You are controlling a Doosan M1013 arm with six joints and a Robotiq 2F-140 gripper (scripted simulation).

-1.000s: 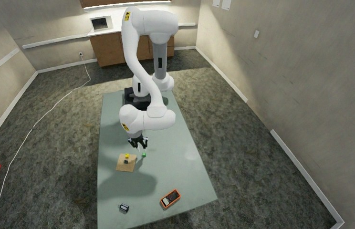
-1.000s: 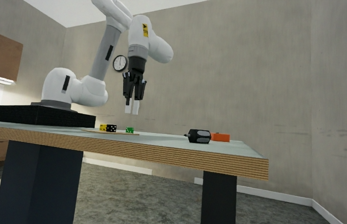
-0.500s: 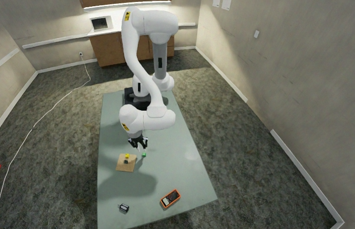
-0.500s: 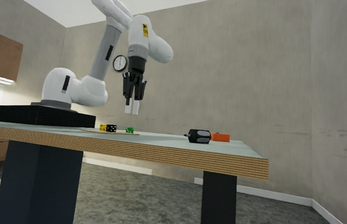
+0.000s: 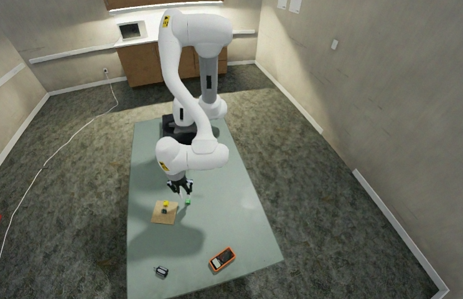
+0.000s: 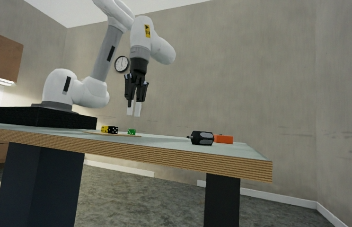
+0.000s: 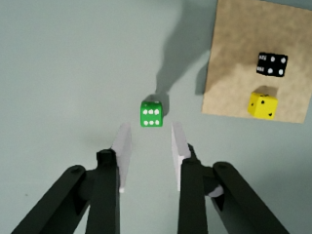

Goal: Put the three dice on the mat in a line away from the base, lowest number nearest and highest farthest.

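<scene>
Right now the green die is 10 cm below my hand. Also, from my hand: black die 5 cm ahead, 14 cm to the right, 10 cm below; then yellow die 13 cm to the right, 10 cm below; then tan mat 5 cm ahead, 14 cm to the right, 11 cm below.
</scene>
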